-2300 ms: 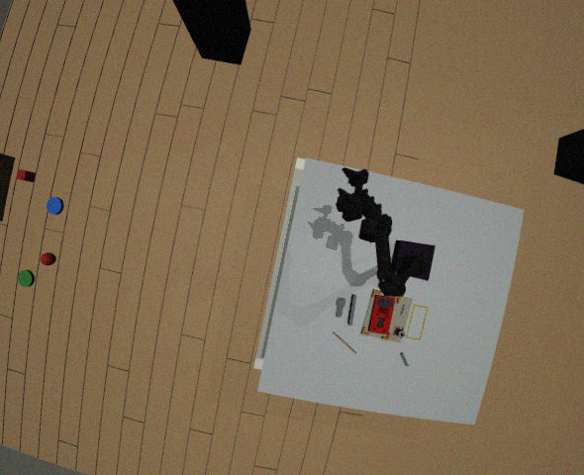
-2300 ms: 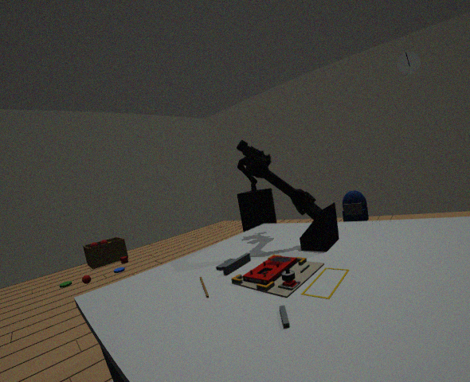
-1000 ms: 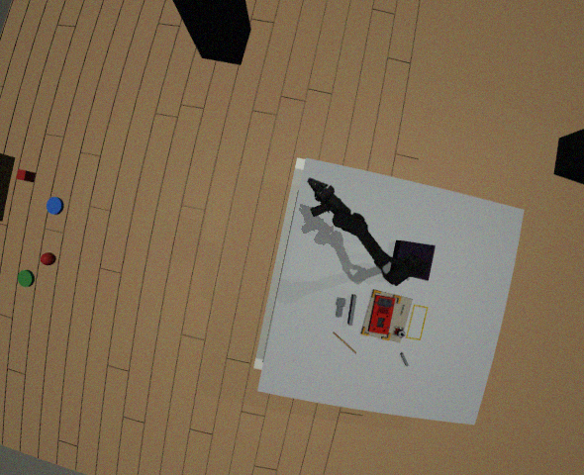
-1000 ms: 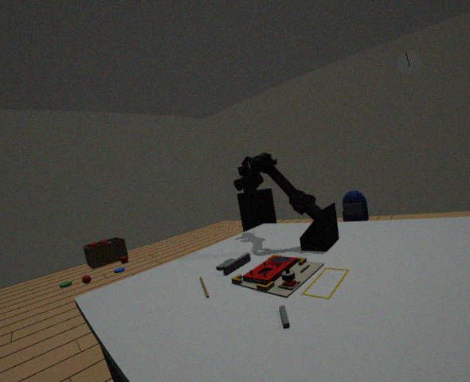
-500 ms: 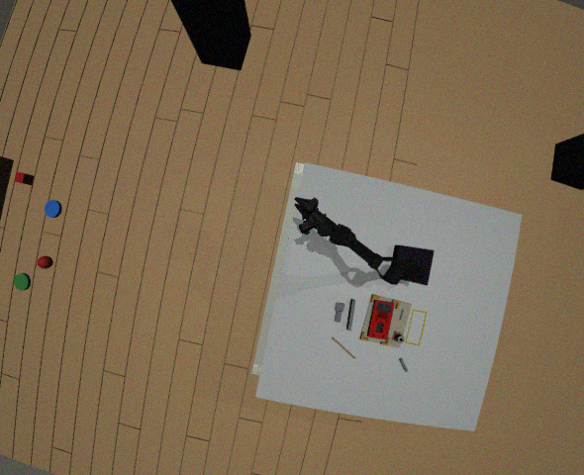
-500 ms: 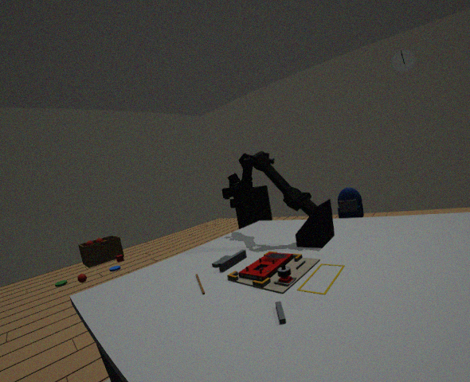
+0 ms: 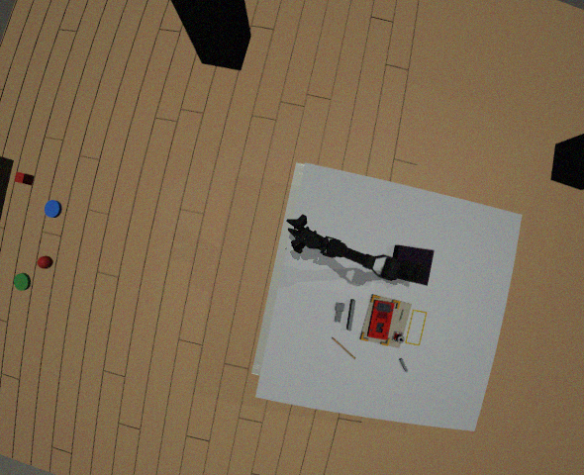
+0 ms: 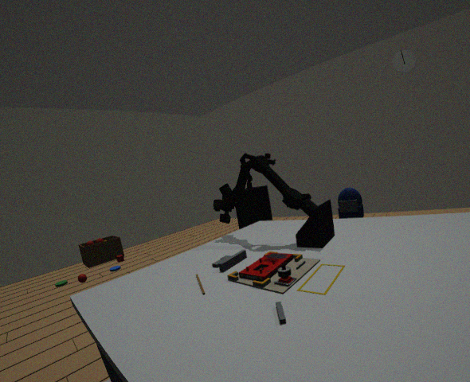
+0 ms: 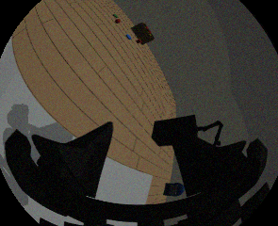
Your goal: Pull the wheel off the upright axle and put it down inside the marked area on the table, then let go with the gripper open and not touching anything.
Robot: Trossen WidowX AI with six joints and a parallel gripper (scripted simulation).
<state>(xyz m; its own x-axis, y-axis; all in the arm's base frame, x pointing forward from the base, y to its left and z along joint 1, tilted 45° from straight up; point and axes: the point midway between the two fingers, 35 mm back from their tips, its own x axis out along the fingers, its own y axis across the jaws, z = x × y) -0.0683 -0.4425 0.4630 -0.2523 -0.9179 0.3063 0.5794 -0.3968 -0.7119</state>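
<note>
My gripper tip is 560 mm short of the wooden stick, 440 mm to the right of it and 140 mm above it. From my gripper tip the other things lie so: grey bar (790 mm to the left, 590 mm ahead, 130 mm below); dark wheel (720 mm to the left, 440 mm ahead, 100 mm below).
</note>
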